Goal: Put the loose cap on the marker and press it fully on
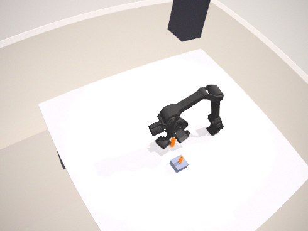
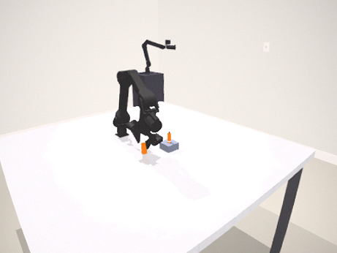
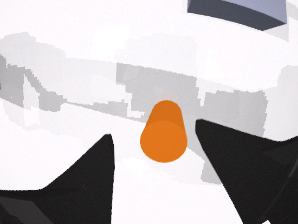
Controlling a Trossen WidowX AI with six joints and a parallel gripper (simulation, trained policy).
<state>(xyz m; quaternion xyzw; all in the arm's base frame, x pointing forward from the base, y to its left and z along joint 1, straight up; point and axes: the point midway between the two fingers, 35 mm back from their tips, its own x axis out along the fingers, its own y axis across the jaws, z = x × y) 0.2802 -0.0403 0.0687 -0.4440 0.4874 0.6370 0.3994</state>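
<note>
The orange cap is 10 mm ahead of my gripper tip and 10 mm below it. Also, from my gripper tip: orange marker: 50 mm ahead, 120 mm to the left, 30 mm above; grey holder block: 50 mm ahead, 120 mm to the left, 20 mm below.
</note>
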